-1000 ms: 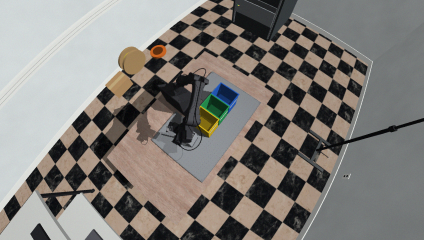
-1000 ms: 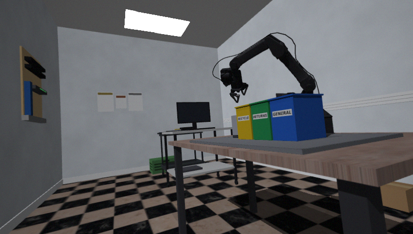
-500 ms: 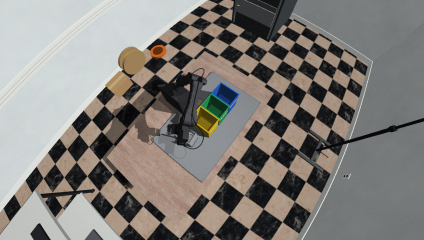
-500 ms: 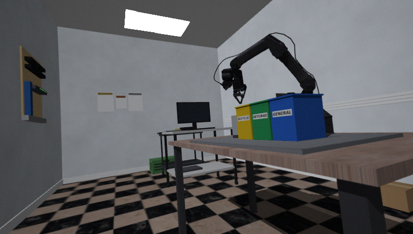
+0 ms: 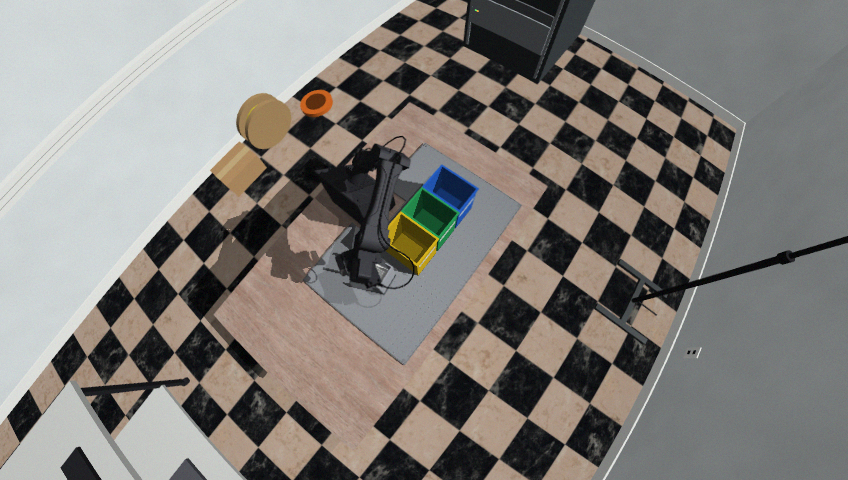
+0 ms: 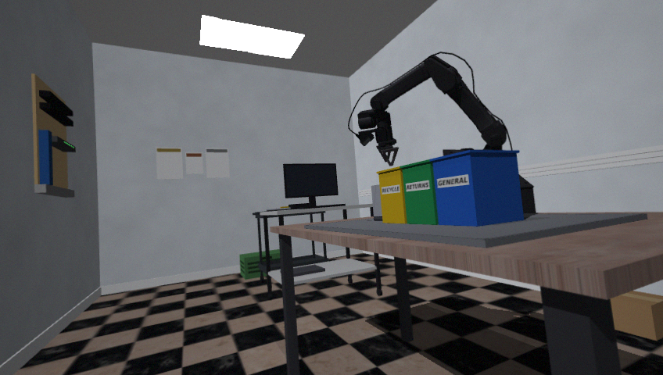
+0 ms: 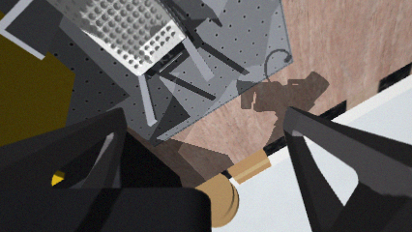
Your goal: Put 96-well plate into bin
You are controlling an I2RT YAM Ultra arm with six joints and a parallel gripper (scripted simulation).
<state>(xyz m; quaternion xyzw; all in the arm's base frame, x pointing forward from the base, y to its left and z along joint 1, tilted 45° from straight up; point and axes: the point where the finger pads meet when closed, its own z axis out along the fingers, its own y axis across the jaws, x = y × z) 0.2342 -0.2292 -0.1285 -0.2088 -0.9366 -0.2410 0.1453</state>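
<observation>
Now: hand 2 cm short of the 96-well plate, 3 cm to the right of it and 20 cm above it. Round my hand: blue general bin (8 cm ahead, 46 cm to the left, 15 cm below); green returns bin (7 cm ahead, 33 cm to the left, 15 cm below); yellow recycle bin (7 cm ahead, 20 cm to the left, 15 cm below).
</observation>
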